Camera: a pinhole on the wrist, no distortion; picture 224 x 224 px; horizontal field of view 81.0 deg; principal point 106.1 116.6 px. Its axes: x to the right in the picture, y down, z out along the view. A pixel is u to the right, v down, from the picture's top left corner.
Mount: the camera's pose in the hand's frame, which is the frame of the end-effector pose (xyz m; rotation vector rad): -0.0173 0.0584 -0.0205 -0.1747 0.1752 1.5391
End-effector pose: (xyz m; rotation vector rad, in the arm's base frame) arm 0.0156 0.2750 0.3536 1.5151 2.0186 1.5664
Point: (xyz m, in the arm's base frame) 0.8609 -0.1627 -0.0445
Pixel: outside the picture
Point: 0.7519 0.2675 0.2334
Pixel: 139 202
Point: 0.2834 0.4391 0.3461
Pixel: 113 110
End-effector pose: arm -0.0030 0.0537 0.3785 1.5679 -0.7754 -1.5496
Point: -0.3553 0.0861 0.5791
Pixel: 97 164
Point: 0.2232 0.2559 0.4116
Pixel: behind the camera
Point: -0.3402 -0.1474 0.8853
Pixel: 197 144
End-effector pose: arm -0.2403 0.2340 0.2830 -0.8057 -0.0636 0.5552
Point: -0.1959 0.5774 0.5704
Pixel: 49 57
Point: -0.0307 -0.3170 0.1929
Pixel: behind the camera
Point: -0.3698 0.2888 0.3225
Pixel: 77 198
